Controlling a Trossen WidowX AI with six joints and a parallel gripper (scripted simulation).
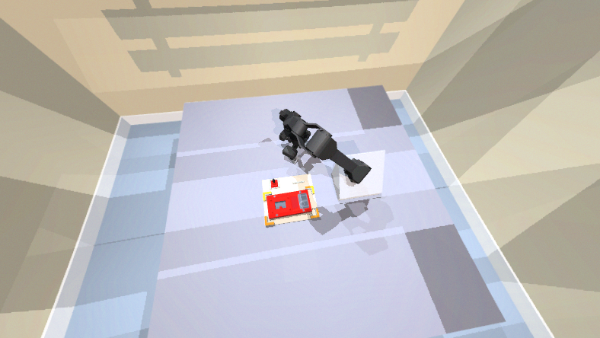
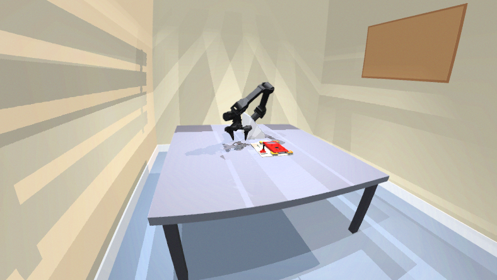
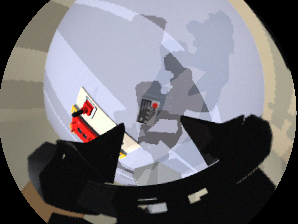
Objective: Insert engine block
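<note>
My gripper tip is now 40 mm above the grey engine block, 10 mm to the right of it and 10 mm short of it.
</note>
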